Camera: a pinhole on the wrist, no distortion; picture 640 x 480 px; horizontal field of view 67.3 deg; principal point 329.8 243.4 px. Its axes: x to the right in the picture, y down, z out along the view. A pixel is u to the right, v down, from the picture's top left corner.
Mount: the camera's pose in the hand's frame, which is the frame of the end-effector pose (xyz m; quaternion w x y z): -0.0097 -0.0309 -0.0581 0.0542 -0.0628 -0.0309 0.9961
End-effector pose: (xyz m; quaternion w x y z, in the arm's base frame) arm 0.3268 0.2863 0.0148 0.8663 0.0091 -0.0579 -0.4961
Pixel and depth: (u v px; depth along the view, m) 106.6 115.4 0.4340
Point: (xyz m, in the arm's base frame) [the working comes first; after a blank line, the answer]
In the camera's frame: -0.2015 -0.1156 0.4340

0.3876 0.1971 0.4321
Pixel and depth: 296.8 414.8 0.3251
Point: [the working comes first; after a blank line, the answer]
In the camera's frame: -0.0223 0.1159 0.3251

0.1350 0.2484 0.2557
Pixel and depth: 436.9 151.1 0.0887
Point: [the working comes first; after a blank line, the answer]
In the camera's frame: 0.0198 -0.0170 0.0887

0.2899 0.3124 0.0383
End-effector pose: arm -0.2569 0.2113 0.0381 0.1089 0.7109 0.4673 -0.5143
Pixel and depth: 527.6 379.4 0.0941
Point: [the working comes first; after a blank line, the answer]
In the camera's frame: 0.0387 0.0266 0.0941

-0.3222 0.1899 0.0965
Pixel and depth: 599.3 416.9 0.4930
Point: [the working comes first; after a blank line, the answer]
In the camera's frame: 0.2764 0.1779 0.4930

-0.6693 -0.1242 0.2358
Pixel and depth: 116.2 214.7 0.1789
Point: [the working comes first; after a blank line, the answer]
In the camera's frame: -0.0795 -0.0107 0.1789

-0.3670 0.1759 -0.0461
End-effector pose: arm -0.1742 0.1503 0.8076 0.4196 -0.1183 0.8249 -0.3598
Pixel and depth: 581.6 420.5 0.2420
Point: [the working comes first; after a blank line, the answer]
In the camera's frame: 0.1268 0.0892 0.2420

0.0461 0.0738 0.9337
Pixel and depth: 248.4 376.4 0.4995
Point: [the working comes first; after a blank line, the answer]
In the camera's frame: -0.0846 0.1382 0.4995

0.1469 -0.2096 0.7823
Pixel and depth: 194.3 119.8 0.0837
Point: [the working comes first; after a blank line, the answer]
In the camera's frame: -0.0236 -0.0215 0.0837

-0.1565 0.1214 0.8048
